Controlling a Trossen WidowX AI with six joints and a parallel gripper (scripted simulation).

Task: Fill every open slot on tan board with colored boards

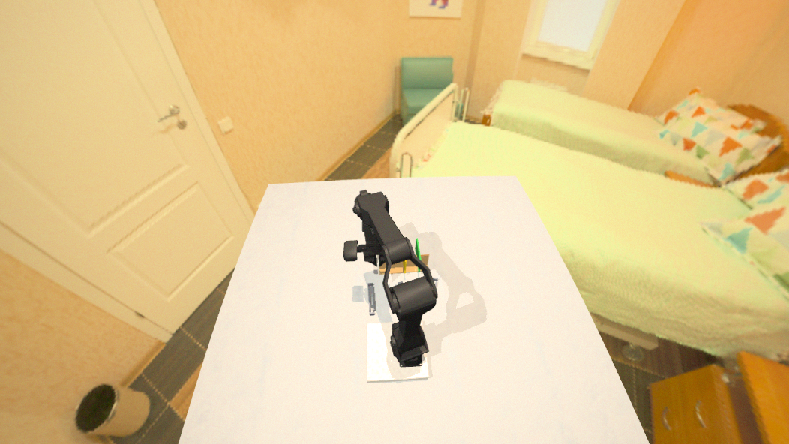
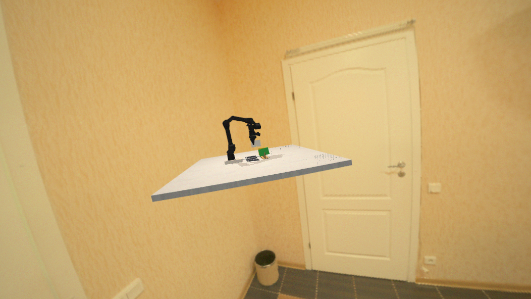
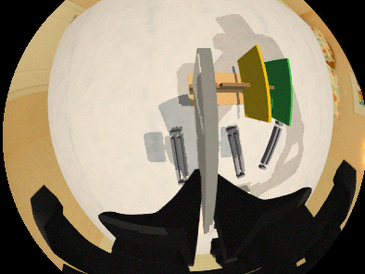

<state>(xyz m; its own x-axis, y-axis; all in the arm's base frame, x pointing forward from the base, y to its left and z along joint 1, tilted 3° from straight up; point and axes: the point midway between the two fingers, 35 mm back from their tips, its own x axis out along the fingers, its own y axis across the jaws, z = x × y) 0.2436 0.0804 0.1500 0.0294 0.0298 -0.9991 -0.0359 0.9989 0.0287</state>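
Now: gripper tip 80 mm short of the yellow board, 80 mm to the left of it and 80 mm above it. Also, from my gripper tip: tan board: 80 mm ahead, 80 mm to the right, 110 mm below; then green board: 80 mm ahead, 130 mm to the right, 80 mm below.
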